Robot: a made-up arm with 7 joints.
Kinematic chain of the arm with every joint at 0, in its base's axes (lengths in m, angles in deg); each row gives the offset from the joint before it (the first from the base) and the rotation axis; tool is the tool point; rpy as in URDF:
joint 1: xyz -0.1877 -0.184 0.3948 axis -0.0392 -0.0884 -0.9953
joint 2: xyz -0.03 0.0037 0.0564 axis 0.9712 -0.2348 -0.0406
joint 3: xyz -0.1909 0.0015 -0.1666 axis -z
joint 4: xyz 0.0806 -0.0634 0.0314 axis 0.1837 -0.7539 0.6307
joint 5: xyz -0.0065 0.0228 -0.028 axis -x
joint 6: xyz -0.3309 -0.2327 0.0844 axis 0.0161 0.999 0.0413
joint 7: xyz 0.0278 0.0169 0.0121 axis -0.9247 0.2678 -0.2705
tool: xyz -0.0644 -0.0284 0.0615 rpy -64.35 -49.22 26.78
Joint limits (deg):
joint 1: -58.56..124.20
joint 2: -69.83..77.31
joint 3: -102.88..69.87
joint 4: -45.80..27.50
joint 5: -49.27..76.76
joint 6: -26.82..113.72
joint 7: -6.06..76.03
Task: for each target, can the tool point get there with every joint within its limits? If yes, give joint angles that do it. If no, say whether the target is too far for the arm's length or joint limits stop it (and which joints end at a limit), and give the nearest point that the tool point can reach.
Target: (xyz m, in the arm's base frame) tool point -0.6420 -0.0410 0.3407
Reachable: yes | joints 49.67 -1.05 -15.45 -30.75 -37.57 98.40 3.32
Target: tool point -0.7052 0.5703 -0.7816
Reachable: no: too far | nearest point -0.4612 0.2348 -0.1009 | short by 0.797 m
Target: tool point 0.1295 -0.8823 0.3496
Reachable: no: joint limits stop it (at a limit: joint 1, joint 4, joint 5, joint 6, joint 7) | nearest point 0.0642 -0.8040 0.3673 | short by 0.104 m
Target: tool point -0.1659 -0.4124 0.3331
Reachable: yes | joints -40.51 31.85 -87.94 19.71 65.24 89.63 16.65
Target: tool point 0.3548 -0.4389 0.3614
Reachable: no: joint limits stop it (at a limit: joint 1, joint 4, joint 5, joint 6, joint 7) | nearest point 0.2610 -0.4318 0.3768 | short by 0.095 m
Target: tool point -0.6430 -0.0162 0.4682
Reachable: yes | joints -9.59 -49.42 35.14 -6.03 63.10 -14.97 29.19
